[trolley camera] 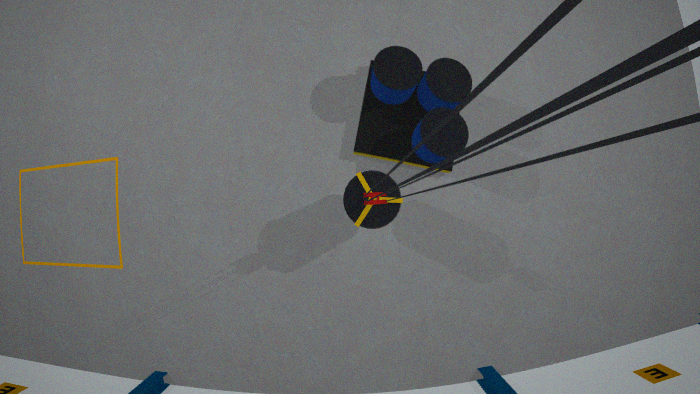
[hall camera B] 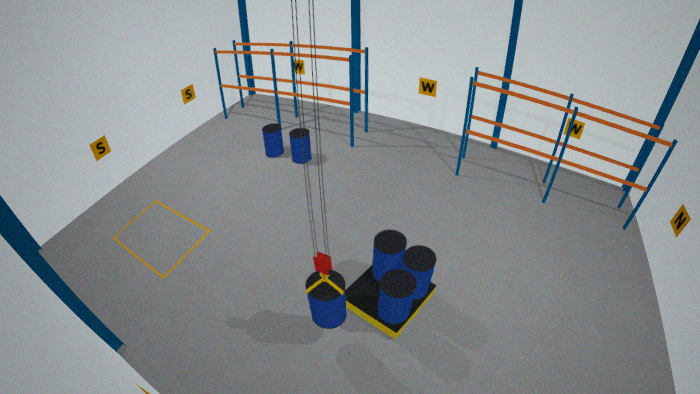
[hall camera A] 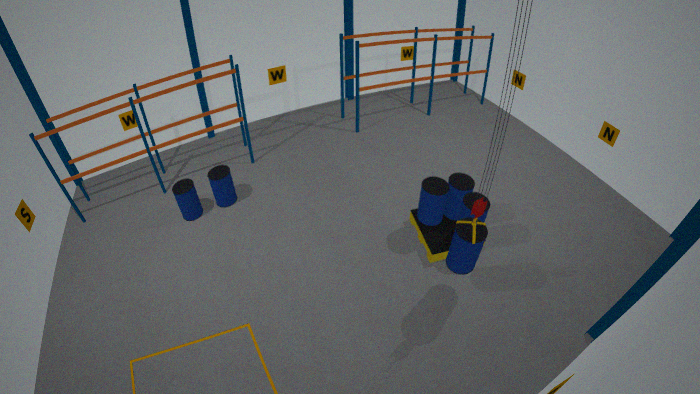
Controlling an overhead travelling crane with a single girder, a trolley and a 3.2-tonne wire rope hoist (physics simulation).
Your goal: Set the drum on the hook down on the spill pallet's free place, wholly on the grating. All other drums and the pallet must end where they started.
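The blue drum with a black lid (hall camera A: pixel 464 256) (hall camera B: pixel 328 309) (trolley camera: pixel 356 200) hangs upright, low over the floor, just beside the spill pallet (hall camera A: pixel 424 245) (hall camera B: pixel 370 319) (trolley camera: pixel 390 159). My gripper (hall camera A: pixel 474 224) (hall camera B: pixel 325 278) (trolley camera: pixel 373 198), a yellow three-armed clamp under the red hook block, is shut on this drum. Three other drums stand on the black grating: one (hall camera A: pixel 432 204) (hall camera B: pixel 390 254) (trolley camera: pixel 397 70), a second (hall camera A: pixel 459 187) (hall camera B: pixel 420 275) (trolley camera: pixel 446 81) and a third (hall camera B: pixel 395 302) (trolley camera: pixel 445 135). The free corner faces the hanging drum. In hall camera A this drum partly hides the pallet.
Two blue drums (hall camera A: pixel 188 202) (hall camera A: pixel 224 189) (hall camera B: pixel 273 142) (hall camera B: pixel 300 148) stand on the floor near one rack (hall camera A: pixel 147 145) (hall camera B: pixel 352 115). Another rack (hall camera A: pixel 357 90) (hall camera B: pixel 559 157) stands along the same wall. A yellow outlined square (hall camera A: pixel 190 343) (hall camera B: pixel 138 257) (trolley camera: pixel 119 215) is marked on the floor.
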